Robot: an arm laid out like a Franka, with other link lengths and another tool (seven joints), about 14 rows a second.
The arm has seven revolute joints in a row. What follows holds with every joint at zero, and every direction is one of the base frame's. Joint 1 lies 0.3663 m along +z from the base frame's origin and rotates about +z. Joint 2 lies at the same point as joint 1 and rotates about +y. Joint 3 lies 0.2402 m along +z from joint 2 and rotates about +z. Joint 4 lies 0.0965 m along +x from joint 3 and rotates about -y. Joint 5 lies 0.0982 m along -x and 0.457 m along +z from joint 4 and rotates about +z. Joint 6 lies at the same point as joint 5 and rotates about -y. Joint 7 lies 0.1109 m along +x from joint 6 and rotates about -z. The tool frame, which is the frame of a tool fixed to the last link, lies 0.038 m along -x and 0.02 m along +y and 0.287 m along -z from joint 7; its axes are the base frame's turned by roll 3.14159, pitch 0.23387 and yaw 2.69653 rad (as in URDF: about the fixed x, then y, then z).
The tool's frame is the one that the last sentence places.
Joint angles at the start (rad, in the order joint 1, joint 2, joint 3, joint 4, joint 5, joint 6, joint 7):
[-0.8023, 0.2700, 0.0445, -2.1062, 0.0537, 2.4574, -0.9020]
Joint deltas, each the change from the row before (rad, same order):
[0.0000, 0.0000, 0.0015, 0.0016, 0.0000, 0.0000, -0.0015]
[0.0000, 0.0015, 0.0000, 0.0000, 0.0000, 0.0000, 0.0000]
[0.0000, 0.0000, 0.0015, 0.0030, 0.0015, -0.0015, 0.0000]
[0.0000, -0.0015, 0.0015, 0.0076, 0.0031, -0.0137, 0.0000]
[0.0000, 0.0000, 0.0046, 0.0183, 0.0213, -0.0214, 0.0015]
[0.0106, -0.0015, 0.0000, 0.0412, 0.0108, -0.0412, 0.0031]
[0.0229, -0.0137, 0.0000, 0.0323, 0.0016, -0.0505, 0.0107]
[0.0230, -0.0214, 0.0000, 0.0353, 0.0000, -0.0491, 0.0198]
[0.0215, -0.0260, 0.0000, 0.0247, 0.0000, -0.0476, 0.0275]
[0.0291, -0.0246, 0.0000, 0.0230, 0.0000, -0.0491, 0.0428]
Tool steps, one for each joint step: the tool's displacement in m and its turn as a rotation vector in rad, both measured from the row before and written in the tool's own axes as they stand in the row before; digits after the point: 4 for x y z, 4 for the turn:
[-0.0014, 0.0005, -0.0003, -0.0005, -0.0016, -0.0029]
[0.0007, 0.0002, 0.0008, -0.0006, 0.0013, 0.0002]
[-0.0019, 0.0007, -0.0007, -0.0009, -0.0020, -0.0002]
[-0.0023, 0.0012, -0.0027, -0.0043, 0.0030, 0.0017]
[-0.0078, 0.0045, -0.0045, -0.0129, -0.0042, 0.0159]
[-0.0180, 0.0050, -0.0121, -0.0095, -0.0052, 0.0003]
[-0.0177, 0.0139, -0.0151, -0.0105, 0.0037, -0.0120]
[-0.0224, 0.0137, -0.0211, -0.0031, -0.0066, -0.0068]
[-0.0173, 0.0150, -0.0208, -0.0021, -0.0023, 0.0027]
[-0.0155, 0.0217, -0.0192, -0.0025, 0.0026, 0.0109]

